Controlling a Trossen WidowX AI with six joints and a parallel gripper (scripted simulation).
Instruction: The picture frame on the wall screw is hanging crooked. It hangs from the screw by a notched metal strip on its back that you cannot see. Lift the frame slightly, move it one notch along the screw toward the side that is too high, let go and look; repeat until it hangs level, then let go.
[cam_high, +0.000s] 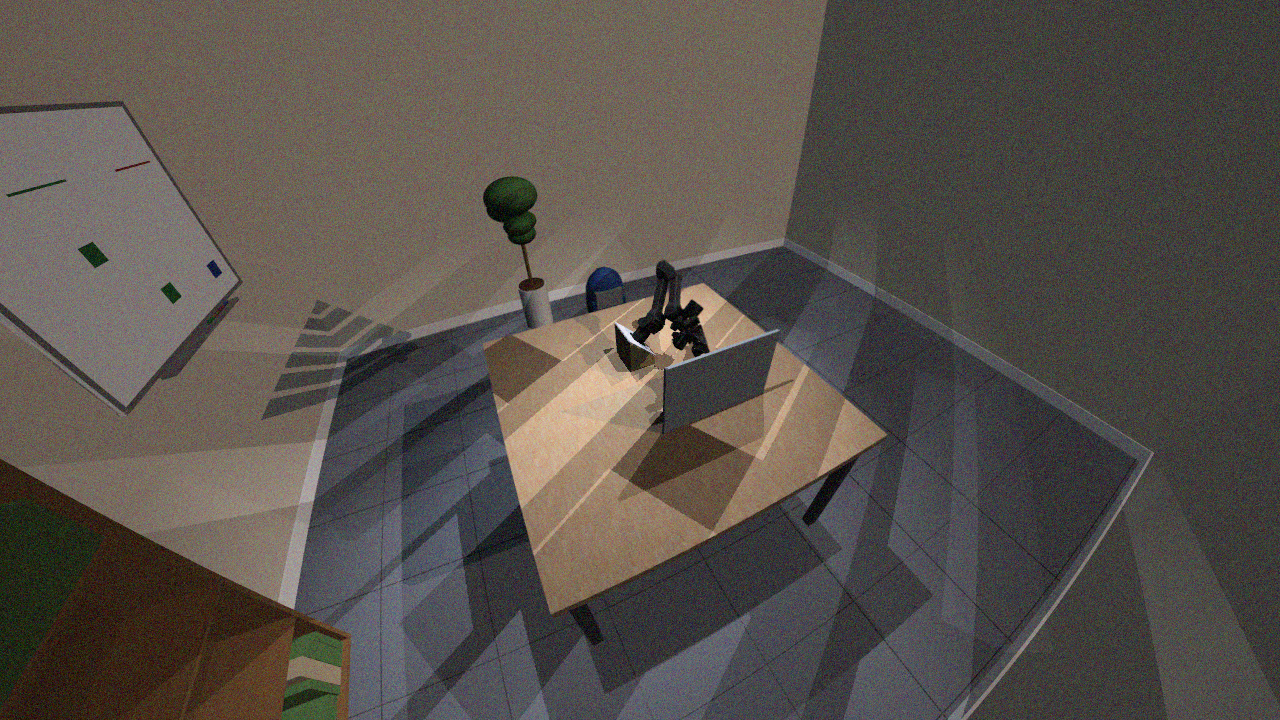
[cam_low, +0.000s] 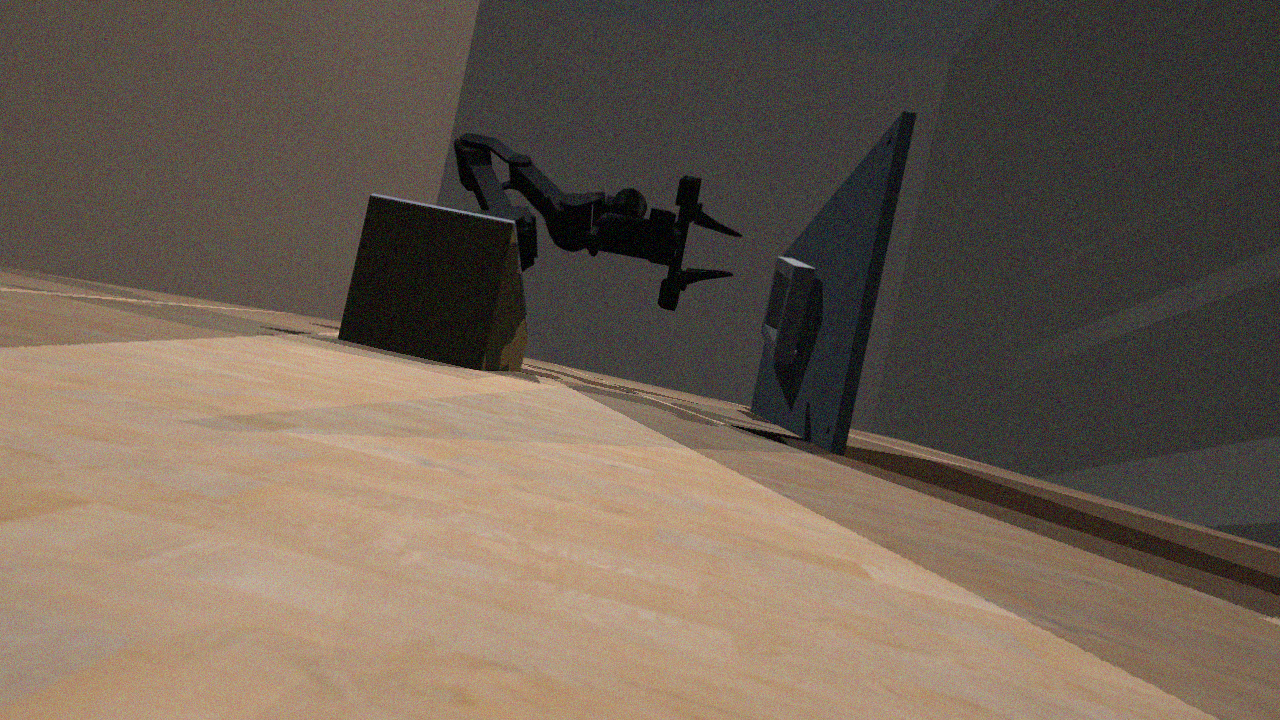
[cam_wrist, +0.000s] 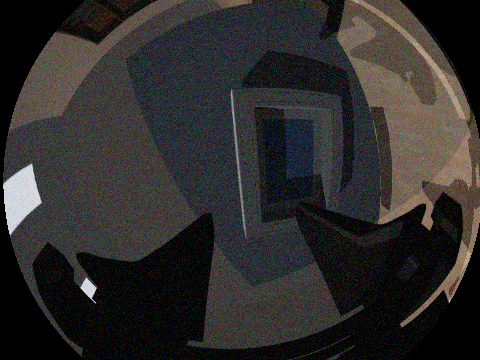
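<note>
The picture frame is 90 mm ahead of my gripper tip, 60 mm below it and 20 mm to the left of it. From my gripper tip the other things lie so: wall panel: 100 mm ahead, 70 mm below.
</note>
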